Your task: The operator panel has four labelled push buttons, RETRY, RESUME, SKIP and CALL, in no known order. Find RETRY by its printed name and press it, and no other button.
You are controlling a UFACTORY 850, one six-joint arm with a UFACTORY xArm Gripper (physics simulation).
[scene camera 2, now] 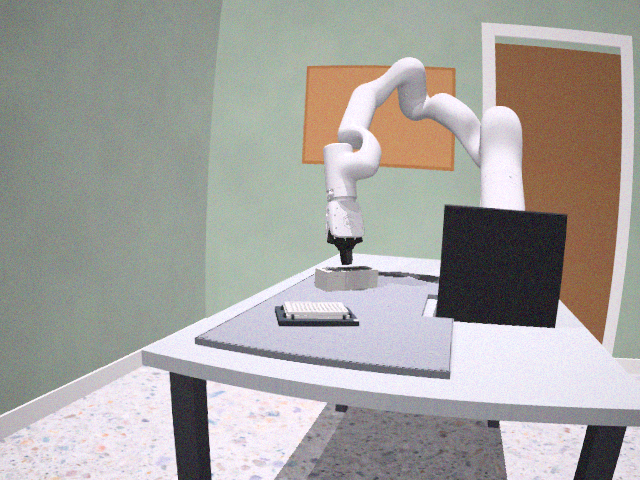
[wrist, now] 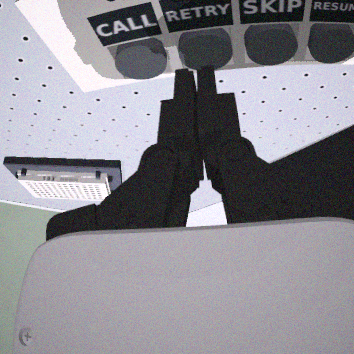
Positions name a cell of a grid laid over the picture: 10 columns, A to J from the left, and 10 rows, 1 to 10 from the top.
Scene:
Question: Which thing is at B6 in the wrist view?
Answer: A white block.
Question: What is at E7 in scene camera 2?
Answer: A dark holder.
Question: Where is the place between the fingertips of my gripper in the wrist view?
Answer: At F3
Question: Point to an operator panel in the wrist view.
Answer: C2

